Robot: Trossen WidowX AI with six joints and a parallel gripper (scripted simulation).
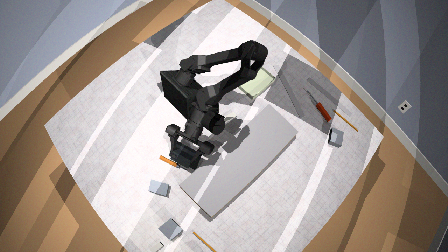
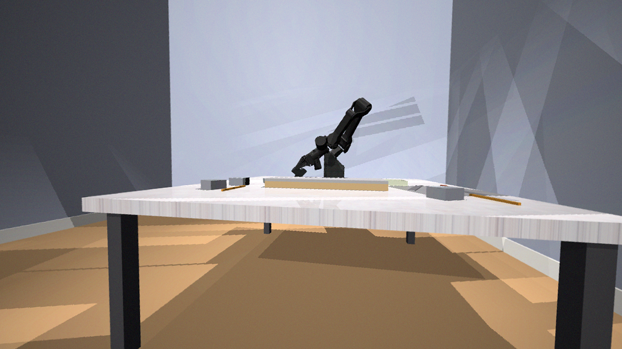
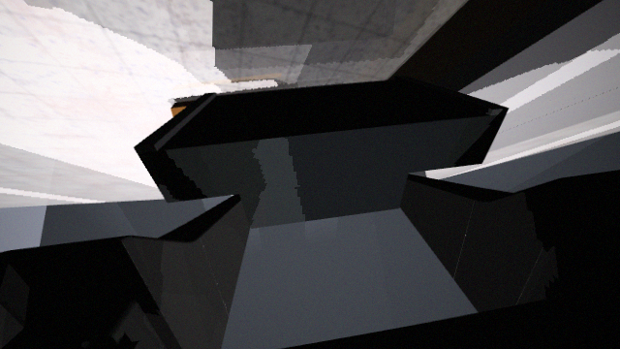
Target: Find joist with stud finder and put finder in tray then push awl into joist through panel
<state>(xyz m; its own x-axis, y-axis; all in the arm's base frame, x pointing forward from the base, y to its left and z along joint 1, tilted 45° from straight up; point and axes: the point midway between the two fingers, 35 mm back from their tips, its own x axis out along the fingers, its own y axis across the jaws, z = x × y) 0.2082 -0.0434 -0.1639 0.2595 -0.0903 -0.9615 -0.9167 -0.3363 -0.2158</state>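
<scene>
Now: the awl 70 mm below my gripper tip, 30 mm to the right of it and 10 mm behind it. The rest, counted from my gripper tip: stud finder 10 mm below, 10 mm behind; then pale green tray 490 mm to the left, 100 mm behind, 70 mm below.
</scene>
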